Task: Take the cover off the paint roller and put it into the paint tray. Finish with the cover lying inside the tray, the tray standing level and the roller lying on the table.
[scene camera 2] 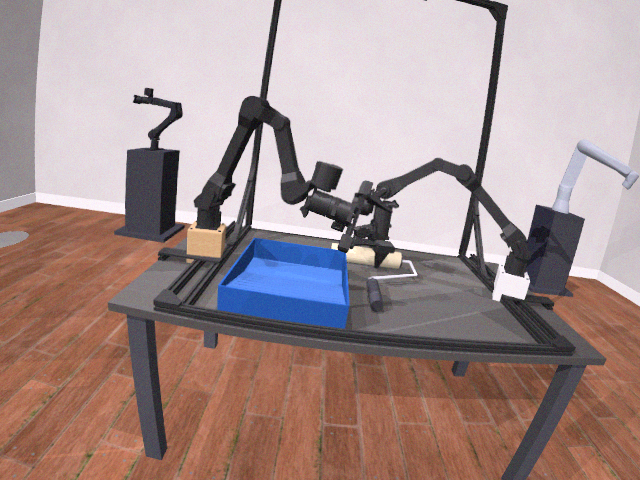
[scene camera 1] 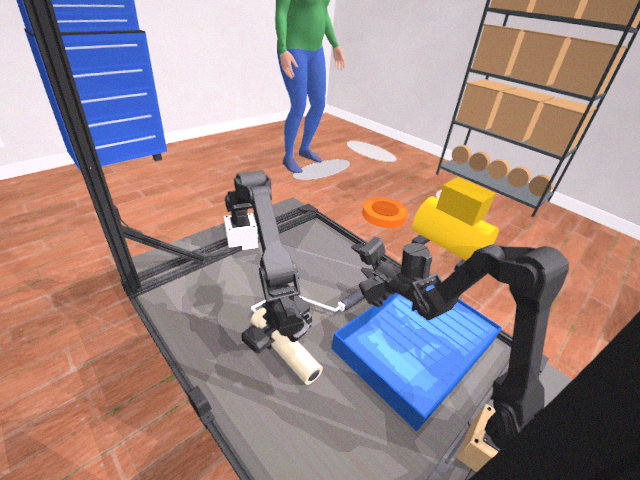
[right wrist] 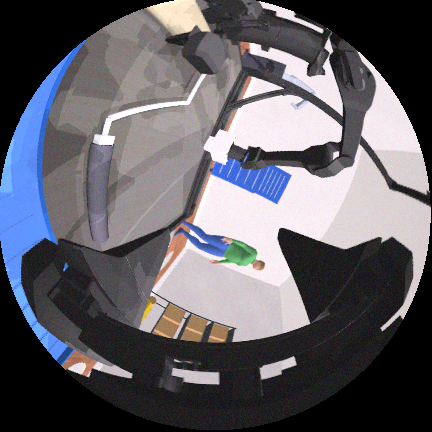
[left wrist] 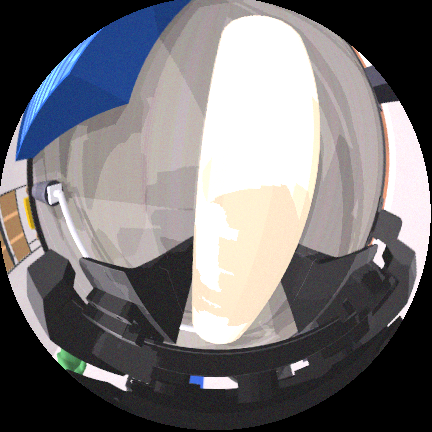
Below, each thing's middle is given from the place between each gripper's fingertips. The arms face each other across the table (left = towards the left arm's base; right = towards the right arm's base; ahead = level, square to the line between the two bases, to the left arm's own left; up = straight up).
The blue paint tray (scene camera 1: 412, 363) is 220 mm to the right of my right hand, 150 mm below it and 40 mm ahead of it. Round my right hand: cream roller cover (scene camera 1: 303, 364): 250 mm behind, 160 mm below, 10 mm to the right.
The cream roller cover lies 3 cm to the right of my left hand and 3 cm above it. Also, from my left hand: blue paint tray (28 cm ahead, 25 cm to the right, 3 cm above).
